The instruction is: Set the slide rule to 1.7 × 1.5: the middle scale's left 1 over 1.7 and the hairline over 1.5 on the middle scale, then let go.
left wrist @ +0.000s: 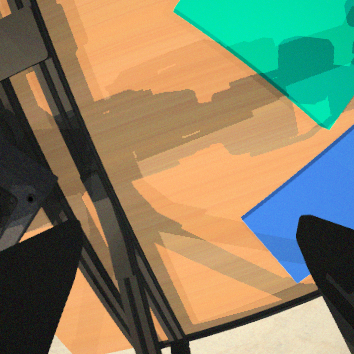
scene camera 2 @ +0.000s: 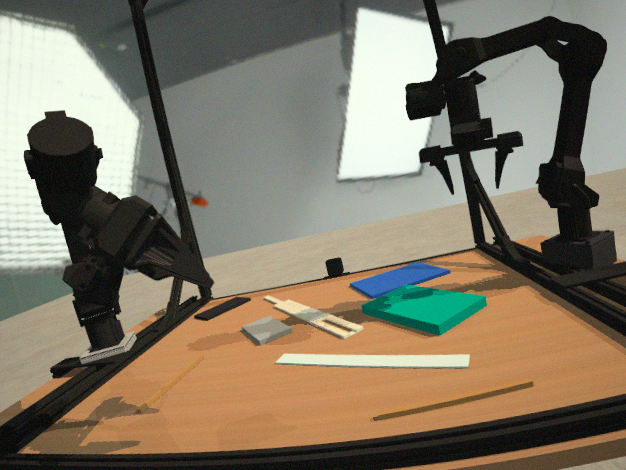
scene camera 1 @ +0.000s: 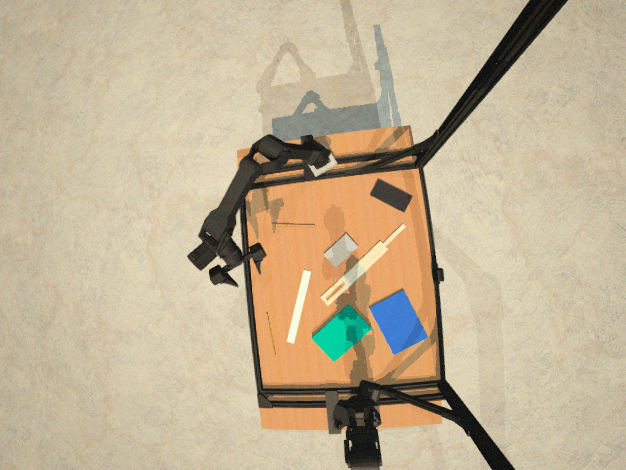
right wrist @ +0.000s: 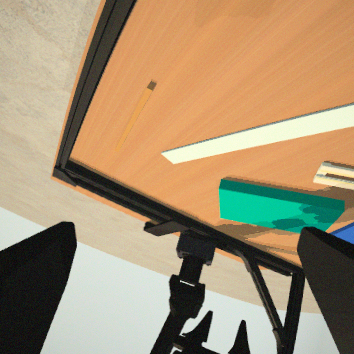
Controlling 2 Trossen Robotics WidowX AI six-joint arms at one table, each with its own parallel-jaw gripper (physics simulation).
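The cream slide rule (scene camera 1: 371,258) (scene camera 2: 293,308) (right wrist: 321,172) lies slantwise on the table. Its middle slide (scene camera 1: 395,234) (scene camera 2: 270,300) sticks out at the upper right end in scene camera 1, and an open groove shows at the lower left end. The translucent cursor (scene camera 1: 352,274) (scene camera 2: 317,315) sits on the body beside that groove. The scale marks and hairline are too small to read. My left gripper (scene camera 1: 359,415) (scene camera 2: 475,189) (left wrist: 191,230) (right wrist: 226,314) is open and empty, high and away from the rule. My right gripper (scene camera 1: 248,278) is open and empty, raised by the table's left edge.
A grey block (scene camera 1: 340,249) (scene camera 2: 266,330) lies close beside the rule. A green block (scene camera 1: 341,332) (left wrist: 240,25), a blue slab (scene camera 1: 398,321) (left wrist: 300,210), a white strip (scene camera 1: 299,306), a black block (scene camera 1: 390,194) and two thin sticks (scene camera 2: 171,384) (scene camera 2: 455,400) lie around it.
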